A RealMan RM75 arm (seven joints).
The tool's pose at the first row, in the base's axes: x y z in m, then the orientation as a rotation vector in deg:
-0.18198, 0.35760, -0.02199, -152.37, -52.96, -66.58
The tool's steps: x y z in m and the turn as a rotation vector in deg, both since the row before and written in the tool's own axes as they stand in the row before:
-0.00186, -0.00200, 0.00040, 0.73, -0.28, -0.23
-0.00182, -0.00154, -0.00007, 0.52, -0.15, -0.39
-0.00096, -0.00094, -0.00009, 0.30, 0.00, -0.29
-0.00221, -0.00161, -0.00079, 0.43, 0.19, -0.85
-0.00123, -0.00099, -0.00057, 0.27, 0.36, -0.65
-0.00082, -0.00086, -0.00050, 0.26, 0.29, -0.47
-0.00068, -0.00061, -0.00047, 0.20, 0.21, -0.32
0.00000, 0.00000, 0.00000, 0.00, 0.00, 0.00
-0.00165, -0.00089, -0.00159, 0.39, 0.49, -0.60
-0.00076, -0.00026, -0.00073, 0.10, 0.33, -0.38
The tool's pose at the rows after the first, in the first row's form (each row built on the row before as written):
-0.18383, 0.35843, -0.02386, -151.99, -53.58, -65.72
-0.18572, 0.35874, -0.02528, -151.64, -54.33, -65.22
-0.18683, 0.35898, -0.02601, -151.35, -54.84, -65.05
-0.18942, 0.35888, -0.02719, -150.70, -56.15, -65.12
-0.19099, 0.35883, -0.02777, -150.07, -57.09, -65.48
-0.19223, 0.35889, -0.02811, -149.53, -57.78, -65.72
-0.19323, 0.35883, -0.02834, -149.13, -58.26, -65.88
-0.19323, 0.35883, -0.02834, -149.13, -58.26, -65.88
-0.19556, 0.35807, -0.02850, -148.29, -59.13, -66.28
-0.19653, 0.35759, -0.02856, -147.85, -59.63, -66.67

